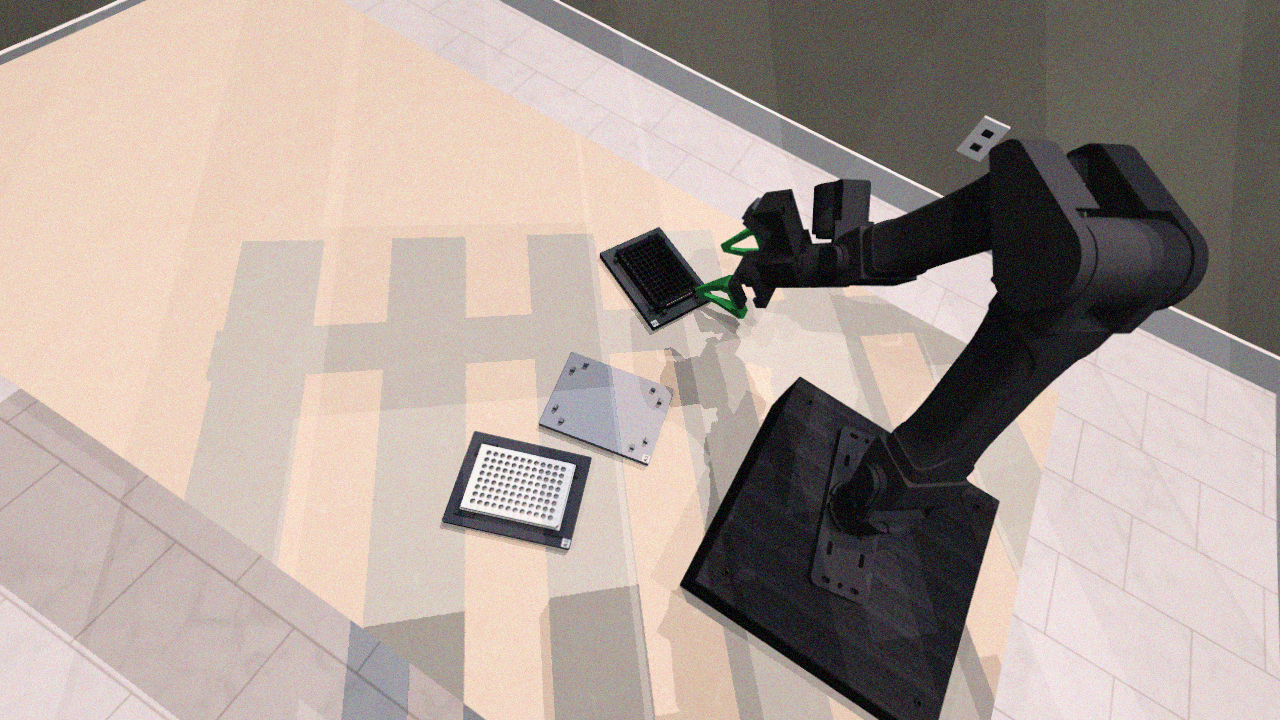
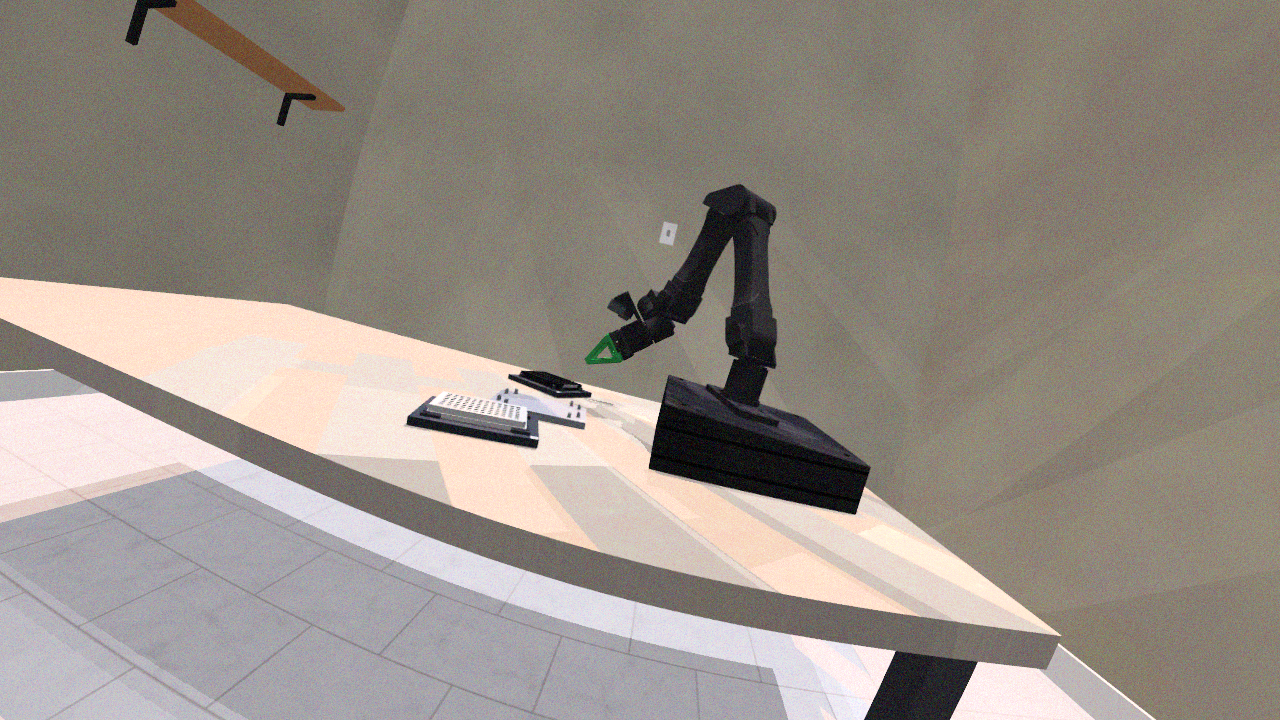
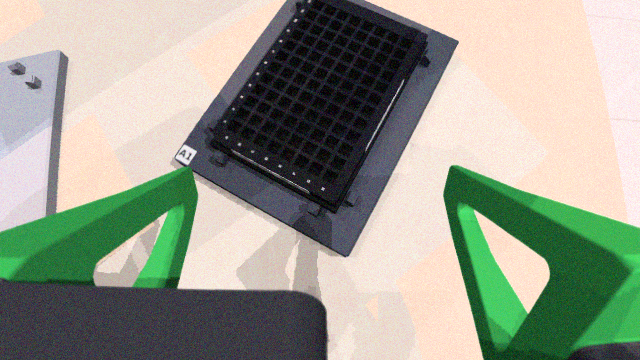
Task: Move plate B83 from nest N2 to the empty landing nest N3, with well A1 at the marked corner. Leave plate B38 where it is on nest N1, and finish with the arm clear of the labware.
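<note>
A black 96-well plate (image 1: 657,268) (image 2: 549,381) (image 3: 325,90) sits on a dark nest (image 1: 619,273) (image 3: 375,170) whose A1 label (image 3: 186,155) shows. A white 96-well plate (image 1: 517,483) (image 2: 478,409) sits on another dark nest (image 1: 577,483) (image 2: 474,433). Between them lies the empty grey landing nest (image 1: 604,407) (image 3: 25,120) with small posts and a white corner label (image 1: 645,459). Plate and nest numbers are not legible, so I cannot tell which plate is B83. My gripper (image 1: 710,268) (image 2: 588,361) (image 3: 320,180) is open and empty, above the table on the arm-base side of the black plate, tilted forward.
The arm's black base block (image 1: 760,573) (image 2: 760,456) stands on the table to the right of the nests. The table's edge (image 2: 626,564) runs along the near side. A wall with an outlet (image 1: 982,137) (image 2: 668,233) stands behind, and a wooden shelf (image 2: 250,58) hangs at upper left.
</note>
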